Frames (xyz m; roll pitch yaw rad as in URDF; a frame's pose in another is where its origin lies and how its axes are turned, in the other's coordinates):
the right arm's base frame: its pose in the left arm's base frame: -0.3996 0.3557 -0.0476 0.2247 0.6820 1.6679
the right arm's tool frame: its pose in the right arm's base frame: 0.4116 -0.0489 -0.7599 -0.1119 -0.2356 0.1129
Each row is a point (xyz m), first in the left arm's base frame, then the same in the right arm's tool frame.
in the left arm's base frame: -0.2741 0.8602 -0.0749
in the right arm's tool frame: 0.2321 -0.1719 1.0413
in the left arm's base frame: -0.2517 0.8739 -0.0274
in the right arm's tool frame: 0.2216 -0.1884 1.0919
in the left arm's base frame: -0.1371 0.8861 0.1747
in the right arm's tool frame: 0.1327 -0.2734 1.2894
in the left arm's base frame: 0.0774 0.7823 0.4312
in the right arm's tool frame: -0.0973 -0.4387 1.4952
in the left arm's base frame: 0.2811 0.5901 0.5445
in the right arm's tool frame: -0.3460 -0.6058 1.5335
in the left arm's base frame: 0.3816 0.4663 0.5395
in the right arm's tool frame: -0.4696 -0.6944 1.4852
